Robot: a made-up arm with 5 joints.
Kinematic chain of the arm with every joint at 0, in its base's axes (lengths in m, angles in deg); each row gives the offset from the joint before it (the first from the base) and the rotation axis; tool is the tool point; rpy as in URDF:
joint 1: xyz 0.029 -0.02 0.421 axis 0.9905 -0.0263 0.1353
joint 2: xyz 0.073 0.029 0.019 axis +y
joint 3: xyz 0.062 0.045 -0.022 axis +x
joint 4: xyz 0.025 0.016 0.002 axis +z
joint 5: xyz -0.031 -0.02 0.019 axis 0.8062 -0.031 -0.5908
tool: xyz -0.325 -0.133 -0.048 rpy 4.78 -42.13 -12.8
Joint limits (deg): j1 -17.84..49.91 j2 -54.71..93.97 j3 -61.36..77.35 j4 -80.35..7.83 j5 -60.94..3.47
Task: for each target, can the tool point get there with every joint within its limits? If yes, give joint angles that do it. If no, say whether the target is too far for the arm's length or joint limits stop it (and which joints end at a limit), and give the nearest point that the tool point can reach.
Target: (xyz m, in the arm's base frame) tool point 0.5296 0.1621 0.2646
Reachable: no: joint limits stop it (at a limit: joint 1, joint 2, joint 4, joint 5) | nearest point 0.4237 0.1829 0.4635 | short by 0.226 m
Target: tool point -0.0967 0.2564 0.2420
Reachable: yes | joints -11.22 -19.03 -25.95 -72.83 -30.82
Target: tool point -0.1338 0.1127 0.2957
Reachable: yes | joints 33.26 -29.90 28.20 -17.68 -2.54
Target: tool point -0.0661 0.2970 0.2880
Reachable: yes | joints 1.24 -42.41 8.84 -60.64 -3.49
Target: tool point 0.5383 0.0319 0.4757
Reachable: no: joint limits stop it (at a limit: joint 1, joint 2, joint 4, joint 5) | nearest point 0.4274 0.0448 0.4845 | short by 0.112 m
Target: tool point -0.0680 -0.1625 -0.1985
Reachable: no: too far | nearest point 0.0194 -0.0892 0.1296 | short by 0.347 m
